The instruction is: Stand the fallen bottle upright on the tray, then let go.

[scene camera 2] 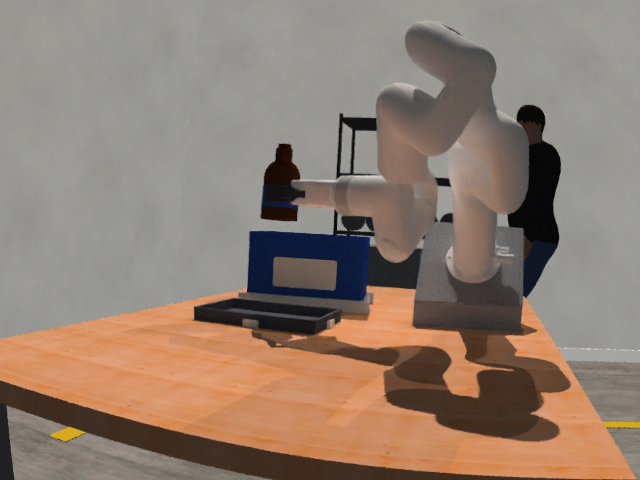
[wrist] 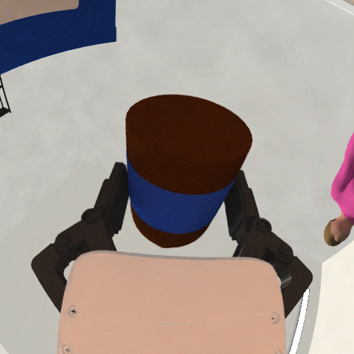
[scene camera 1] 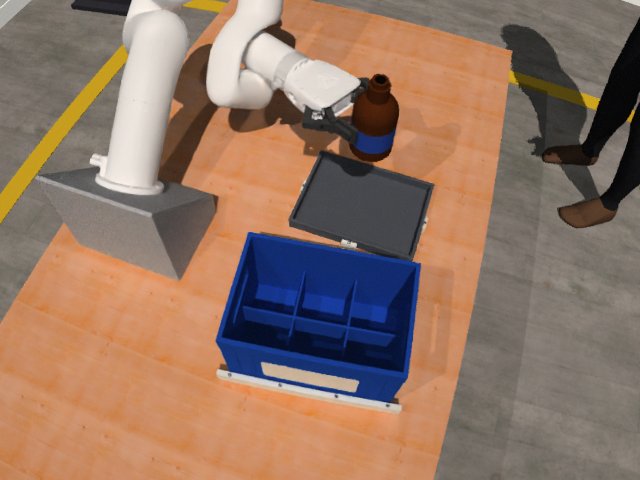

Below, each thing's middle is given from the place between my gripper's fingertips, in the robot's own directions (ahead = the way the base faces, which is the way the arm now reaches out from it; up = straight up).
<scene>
My gripper is now 30 mm below the brown bottle [scene camera 1: 375, 113]. Round my hand: strip [scene camera 1: 247, 380] 20 mm ahead, 380 mm to the right, 240 mm below.
</scene>
